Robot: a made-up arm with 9 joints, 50 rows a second.
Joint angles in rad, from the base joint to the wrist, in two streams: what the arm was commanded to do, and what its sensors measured. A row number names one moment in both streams.
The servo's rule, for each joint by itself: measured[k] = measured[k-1] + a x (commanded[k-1-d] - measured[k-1]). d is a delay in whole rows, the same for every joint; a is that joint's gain. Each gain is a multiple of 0.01, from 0.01 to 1. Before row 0 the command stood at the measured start. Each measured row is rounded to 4 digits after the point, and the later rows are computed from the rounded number. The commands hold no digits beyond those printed.
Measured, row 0: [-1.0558 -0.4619 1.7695 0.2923 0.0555 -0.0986 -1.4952 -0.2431 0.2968]
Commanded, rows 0 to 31: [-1.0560 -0.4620 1.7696 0.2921 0.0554 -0.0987 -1.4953 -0.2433 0.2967]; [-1.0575 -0.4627 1.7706 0.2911 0.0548 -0.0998 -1.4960 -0.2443 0.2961]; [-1.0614 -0.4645 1.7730 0.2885 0.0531 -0.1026 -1.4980 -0.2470 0.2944]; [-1.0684 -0.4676 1.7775 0.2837 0.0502 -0.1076 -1.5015 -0.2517 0.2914]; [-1.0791 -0.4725 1.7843 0.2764 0.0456 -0.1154 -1.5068 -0.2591 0.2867]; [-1.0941 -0.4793 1.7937 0.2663 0.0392 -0.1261 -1.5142 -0.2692 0.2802]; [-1.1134 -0.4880 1.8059 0.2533 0.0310 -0.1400 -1.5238 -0.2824 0.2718]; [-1.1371 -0.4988 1.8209 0.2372 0.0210 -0.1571 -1.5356 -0.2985 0.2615]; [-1.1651 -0.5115 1.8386 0.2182 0.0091 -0.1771 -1.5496 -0.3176 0.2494]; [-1.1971 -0.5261 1.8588 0.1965 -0.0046 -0.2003 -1.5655 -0.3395 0.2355]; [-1.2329 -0.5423 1.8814 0.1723 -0.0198 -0.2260 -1.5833 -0.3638 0.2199]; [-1.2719 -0.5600 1.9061 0.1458 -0.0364 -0.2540 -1.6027 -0.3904 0.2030]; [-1.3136 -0.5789 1.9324 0.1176 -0.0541 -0.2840 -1.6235 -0.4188 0.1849]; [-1.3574 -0.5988 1.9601 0.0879 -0.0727 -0.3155 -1.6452 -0.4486 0.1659]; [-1.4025 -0.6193 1.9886 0.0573 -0.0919 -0.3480 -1.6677 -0.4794 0.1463]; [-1.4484 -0.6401 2.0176 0.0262 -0.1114 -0.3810 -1.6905 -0.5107 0.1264]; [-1.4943 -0.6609 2.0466 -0.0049 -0.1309 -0.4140 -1.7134 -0.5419 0.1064]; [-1.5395 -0.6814 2.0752 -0.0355 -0.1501 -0.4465 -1.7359 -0.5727 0.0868]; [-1.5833 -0.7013 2.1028 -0.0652 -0.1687 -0.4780 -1.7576 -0.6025 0.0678]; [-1.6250 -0.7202 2.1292 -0.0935 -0.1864 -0.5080 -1.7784 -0.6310 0.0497]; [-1.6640 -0.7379 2.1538 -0.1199 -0.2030 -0.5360 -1.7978 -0.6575 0.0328]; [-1.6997 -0.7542 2.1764 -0.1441 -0.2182 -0.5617 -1.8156 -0.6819 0.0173]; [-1.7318 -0.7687 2.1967 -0.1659 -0.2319 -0.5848 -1.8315 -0.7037 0.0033]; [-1.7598 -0.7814 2.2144 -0.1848 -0.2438 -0.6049 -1.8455 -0.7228 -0.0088]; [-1.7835 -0.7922 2.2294 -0.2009 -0.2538 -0.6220 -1.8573 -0.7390 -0.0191]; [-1.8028 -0.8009 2.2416 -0.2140 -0.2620 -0.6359 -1.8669 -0.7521 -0.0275]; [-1.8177 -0.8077 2.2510 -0.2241 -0.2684 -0.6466 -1.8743 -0.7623 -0.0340]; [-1.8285 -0.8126 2.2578 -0.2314 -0.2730 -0.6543 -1.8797 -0.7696 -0.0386]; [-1.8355 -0.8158 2.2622 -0.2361 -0.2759 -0.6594 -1.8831 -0.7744 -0.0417]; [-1.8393 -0.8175 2.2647 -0.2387 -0.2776 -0.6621 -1.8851 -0.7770 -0.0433]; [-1.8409 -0.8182 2.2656 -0.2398 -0.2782 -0.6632 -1.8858 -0.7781 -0.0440]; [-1.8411 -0.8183 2.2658 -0.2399 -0.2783 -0.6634 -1.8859 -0.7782 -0.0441]
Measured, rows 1 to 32: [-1.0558 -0.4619 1.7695 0.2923 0.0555 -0.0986 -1.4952 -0.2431 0.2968]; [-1.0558 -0.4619 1.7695 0.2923 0.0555 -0.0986 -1.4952 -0.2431 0.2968]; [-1.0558 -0.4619 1.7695 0.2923 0.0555 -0.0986 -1.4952 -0.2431 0.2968]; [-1.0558 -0.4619 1.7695 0.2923 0.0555 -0.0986 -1.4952 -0.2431 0.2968]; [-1.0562 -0.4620 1.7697 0.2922 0.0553 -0.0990 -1.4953 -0.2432 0.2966]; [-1.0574 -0.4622 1.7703 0.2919 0.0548 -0.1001 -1.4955 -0.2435 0.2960]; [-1.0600 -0.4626 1.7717 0.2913 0.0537 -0.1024 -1.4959 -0.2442 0.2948]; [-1.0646 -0.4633 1.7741 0.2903 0.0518 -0.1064 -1.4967 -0.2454 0.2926]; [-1.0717 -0.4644 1.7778 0.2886 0.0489 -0.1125 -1.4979 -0.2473 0.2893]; [-1.0817 -0.4661 1.7831 0.2861 0.0448 -0.1210 -1.4997 -0.2501 0.2846]; [-1.0950 -0.4684 1.7903 0.2827 0.0393 -0.1322 -1.5022 -0.2540 0.2784]; [-1.1118 -0.4714 1.7995 0.2782 0.0324 -0.1461 -1.5055 -0.2591 0.2706]; [-1.1323 -0.4752 1.8108 0.2725 0.0239 -0.1629 -1.5097 -0.2655 0.2611]; [-1.1564 -0.4799 1.8242 0.2655 0.0138 -0.1825 -1.5149 -0.2734 0.2500]; [-1.1841 -0.4855 1.8398 0.2571 0.0023 -0.2047 -1.5210 -0.2828 0.2373]; [-1.2152 -0.4920 1.8574 0.2473 -0.0107 -0.2293 -1.5282 -0.2937 0.2232]; [-1.2493 -0.4995 1.8769 0.2361 -0.0250 -0.2560 -1.5364 -0.3061 0.2077]; [-1.2861 -0.5079 1.8981 0.2236 -0.0404 -0.2845 -1.5456 -0.3200 0.1911]; [-1.3251 -0.5172 1.9208 0.2098 -0.0567 -0.3144 -1.5557 -0.3353 0.1736]; [-1.3657 -0.5273 1.9447 0.1948 -0.0738 -0.3453 -1.5667 -0.3518 0.1555]; [-1.4074 -0.5381 1.9695 0.1787 -0.0913 -0.3767 -1.5785 -0.3695 0.1370]; [-1.4496 -0.5495 1.9948 0.1616 -0.1091 -0.4081 -1.5910 -0.3881 0.1183]; [-1.4917 -0.5614 2.0203 0.1437 -0.1269 -0.4391 -1.6041 -0.4075 0.0998]; [-1.5331 -0.5738 2.0457 0.1252 -0.1444 -0.4691 -1.6177 -0.4275 0.0817]; [-1.5731 -0.5864 2.0705 0.1063 -0.1614 -0.4978 -1.6316 -0.4479 0.0643]; [-1.6112 -0.5992 2.0945 0.0872 -0.1776 -0.5248 -1.6456 -0.4684 0.0478]; [-1.6469 -0.6120 2.1173 0.0682 -0.1928 -0.5496 -1.6596 -0.4888 0.0325]; [-1.6797 -0.6246 2.1386 0.0494 -0.2068 -0.5720 -1.6734 -0.5088 0.0186]; [-1.7092 -0.6369 2.1582 0.0310 -0.2195 -0.5918 -1.6869 -0.5283 0.0062]; [-1.7352 -0.6489 2.1758 0.0131 -0.2307 -0.6088 -1.7000 -0.5470 -0.0047]; [-1.7576 -0.6604 2.1914 -0.0040 -0.2404 -0.6229 -1.7126 -0.5648 -0.0139]; [-1.7763 -0.6713 2.2049 -0.0202 -0.2486 -0.6342 -1.7245 -0.5816 -0.0214]
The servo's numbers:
d 3
a 0.24 0.07 0.19 0.07 0.23 0.31 0.07 0.08 0.27

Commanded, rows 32 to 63: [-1.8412 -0.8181 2.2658 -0.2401 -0.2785 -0.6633 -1.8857 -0.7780 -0.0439]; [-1.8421 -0.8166 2.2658 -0.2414 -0.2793 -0.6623 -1.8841 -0.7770 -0.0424]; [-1.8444 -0.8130 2.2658 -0.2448 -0.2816 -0.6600 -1.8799 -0.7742 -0.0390]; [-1.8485 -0.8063 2.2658 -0.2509 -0.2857 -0.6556 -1.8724 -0.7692 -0.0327]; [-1.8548 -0.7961 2.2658 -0.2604 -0.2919 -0.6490 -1.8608 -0.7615 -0.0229]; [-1.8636 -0.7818 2.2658 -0.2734 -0.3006 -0.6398 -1.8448 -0.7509 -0.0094]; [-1.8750 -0.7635 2.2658 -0.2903 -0.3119 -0.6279 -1.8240 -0.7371 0.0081]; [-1.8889 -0.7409 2.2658 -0.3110 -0.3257 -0.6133 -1.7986 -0.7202 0.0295]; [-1.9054 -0.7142 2.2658 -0.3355 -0.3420 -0.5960 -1.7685 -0.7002 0.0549]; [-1.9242 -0.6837 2.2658 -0.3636 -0.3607 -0.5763 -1.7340 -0.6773 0.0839]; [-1.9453 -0.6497 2.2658 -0.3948 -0.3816 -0.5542 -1.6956 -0.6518 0.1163]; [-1.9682 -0.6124 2.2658 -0.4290 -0.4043 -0.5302 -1.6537 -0.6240 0.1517]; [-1.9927 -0.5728 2.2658 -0.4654 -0.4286 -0.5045 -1.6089 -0.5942 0.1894]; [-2.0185 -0.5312 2.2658 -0.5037 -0.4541 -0.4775 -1.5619 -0.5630 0.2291]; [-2.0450 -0.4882 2.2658 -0.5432 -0.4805 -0.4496 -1.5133 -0.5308 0.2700]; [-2.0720 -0.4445 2.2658 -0.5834 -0.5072 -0.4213 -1.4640 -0.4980 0.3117]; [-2.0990 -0.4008 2.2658 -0.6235 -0.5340 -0.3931 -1.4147 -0.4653 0.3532]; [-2.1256 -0.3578 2.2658 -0.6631 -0.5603 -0.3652 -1.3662 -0.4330 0.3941]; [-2.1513 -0.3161 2.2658 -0.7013 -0.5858 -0.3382 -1.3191 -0.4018 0.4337]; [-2.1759 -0.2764 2.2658 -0.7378 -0.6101 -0.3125 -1.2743 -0.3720 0.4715]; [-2.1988 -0.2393 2.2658 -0.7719 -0.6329 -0.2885 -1.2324 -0.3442 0.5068]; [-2.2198 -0.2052 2.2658 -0.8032 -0.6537 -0.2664 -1.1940 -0.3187 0.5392]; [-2.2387 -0.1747 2.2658 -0.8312 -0.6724 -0.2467 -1.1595 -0.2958 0.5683]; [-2.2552 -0.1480 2.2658 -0.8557 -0.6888 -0.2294 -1.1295 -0.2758 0.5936]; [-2.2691 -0.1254 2.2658 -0.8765 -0.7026 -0.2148 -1.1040 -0.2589 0.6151]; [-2.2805 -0.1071 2.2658 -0.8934 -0.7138 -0.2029 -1.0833 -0.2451 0.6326]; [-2.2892 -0.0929 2.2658 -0.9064 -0.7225 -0.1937 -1.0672 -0.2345 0.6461]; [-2.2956 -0.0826 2.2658 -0.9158 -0.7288 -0.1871 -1.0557 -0.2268 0.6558]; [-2.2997 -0.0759 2.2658 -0.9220 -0.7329 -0.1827 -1.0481 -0.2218 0.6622]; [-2.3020 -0.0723 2.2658 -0.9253 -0.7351 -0.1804 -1.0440 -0.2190 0.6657]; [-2.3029 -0.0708 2.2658 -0.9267 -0.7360 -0.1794 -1.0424 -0.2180 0.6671]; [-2.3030 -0.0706 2.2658 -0.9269 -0.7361 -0.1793 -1.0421 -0.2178 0.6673]
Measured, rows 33 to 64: [-1.7914 -0.6815 2.2163 -0.0355 -0.2553 -0.6428 -1.7357 -0.5972 -0.0273]; [-1.8033 -0.6911 2.2257 -0.0498 -0.2606 -0.6491 -1.7462 -0.6117 -0.0318]; [-1.8124 -0.7000 2.2333 -0.0631 -0.2647 -0.6535 -1.7560 -0.6250 -0.0351]; [-1.8193 -0.7083 2.2395 -0.0755 -0.2679 -0.6565 -1.7651 -0.6372 -0.0375]; [-1.8248 -0.7159 2.2445 -0.0871 -0.2705 -0.6583 -1.7734 -0.6484 -0.0388]; [-1.8295 -0.7227 2.2485 -0.0981 -0.2731 -0.6588 -1.7809 -0.6585 -0.0389]; [-1.8341 -0.7286 2.2518 -0.1088 -0.2760 -0.6578 -1.7873 -0.6674 -0.0372]; [-1.8391 -0.7333 2.2545 -0.1194 -0.2797 -0.6551 -1.7924 -0.6749 -0.0333]; [-1.8450 -0.7367 2.2566 -0.1302 -0.2845 -0.6504 -1.7961 -0.6810 -0.0268]; [-1.8522 -0.7386 2.2583 -0.1414 -0.2908 -0.6434 -1.7981 -0.6855 -0.0174]; [-1.8610 -0.7388 2.2597 -0.1533 -0.2988 -0.6341 -1.7981 -0.6883 -0.0047]; [-1.8717 -0.7371 2.2609 -0.1661 -0.3087 -0.6223 -1.7960 -0.6893 0.0114]; [-1.8843 -0.7334 2.2618 -0.1799 -0.3207 -0.6080 -1.7917 -0.6883 0.0310]; [-1.8989 -0.7275 2.2626 -0.1949 -0.3347 -0.5913 -1.7850 -0.6854 0.0540]; [-1.9155 -0.7194 2.2632 -0.2113 -0.3507 -0.5724 -1.7758 -0.6805 0.0804]; [-1.9340 -0.7091 2.2637 -0.2291 -0.3686 -0.5514 -1.7641 -0.6736 0.1098]; [-1.9543 -0.6966 2.2641 -0.2483 -0.3883 -0.5285 -1.7499 -0.6648 0.1420]; [-1.9761 -0.6820 2.2644 -0.2689 -0.4095 -0.5040 -1.7333 -0.6541 0.1766]; [-1.9991 -0.6654 2.2647 -0.2909 -0.4320 -0.4784 -1.7144 -0.6416 0.2131]; [-2.0231 -0.6469 2.2649 -0.3142 -0.4555 -0.4520 -1.6934 -0.6275 0.2509]; [-2.0477 -0.6267 2.2651 -0.3386 -0.4796 -0.4251 -1.6705 -0.6119 0.2896]; [-2.0726 -0.6050 2.2652 -0.3640 -0.5040 -0.3982 -1.6459 -0.5951 0.3285]; [-2.0974 -0.5820 2.2653 -0.3902 -0.5284 -0.3716 -1.6199 -0.5773 0.3671]; [-2.1217 -0.5580 2.2654 -0.4169 -0.5524 -0.3458 -1.5928 -0.5587 0.4048]; [-2.1452 -0.5333 2.2655 -0.4439 -0.5757 -0.3212 -1.5649 -0.5395 0.4411]; [-2.1676 -0.5082 2.2656 -0.4710 -0.5979 -0.2981 -1.5365 -0.5200 0.4754]; [-2.1886 -0.4830 2.2656 -0.4979 -0.6188 -0.2768 -1.5080 -0.5005 0.5073]; [-2.2079 -0.4580 2.2656 -0.5244 -0.6381 -0.2576 -1.4797 -0.4812 0.5364]; [-2.2253 -0.4334 2.2656 -0.5502 -0.6555 -0.2406 -1.4520 -0.4623 0.5624]; [-2.2406 -0.4096 2.2656 -0.5751 -0.6709 -0.2261 -1.4251 -0.4441 0.5850]; [-2.2538 -0.3867 2.2656 -0.5989 -0.6842 -0.2140 -1.3992 -0.4267 0.6041]; [-2.2648 -0.3649 2.2656 -0.6215 -0.6954 -0.2043 -1.3746 -0.4103 0.6198]
